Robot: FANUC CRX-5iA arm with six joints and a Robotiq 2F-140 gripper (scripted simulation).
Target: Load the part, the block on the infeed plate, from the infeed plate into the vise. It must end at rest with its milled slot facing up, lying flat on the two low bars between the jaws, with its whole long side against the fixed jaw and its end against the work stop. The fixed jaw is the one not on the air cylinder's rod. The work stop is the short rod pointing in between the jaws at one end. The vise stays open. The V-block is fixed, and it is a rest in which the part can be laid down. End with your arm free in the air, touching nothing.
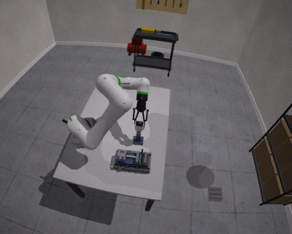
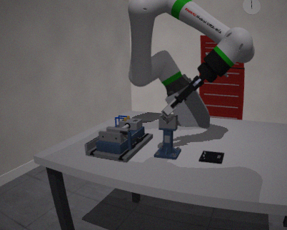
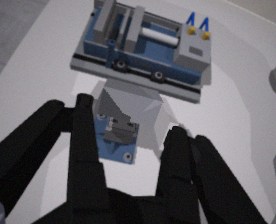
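The part lies 10 mm to the right of my hand and 20 mm below it. The rest, counted from my hand: air cylinder rod 240 mm to the right, 120 mm below; then blue work stop 80 mm ahead, 160 mm to the right, 140 mm below; then black infeed plate 30 mm behind, 160 mm to the left, 200 mm below.
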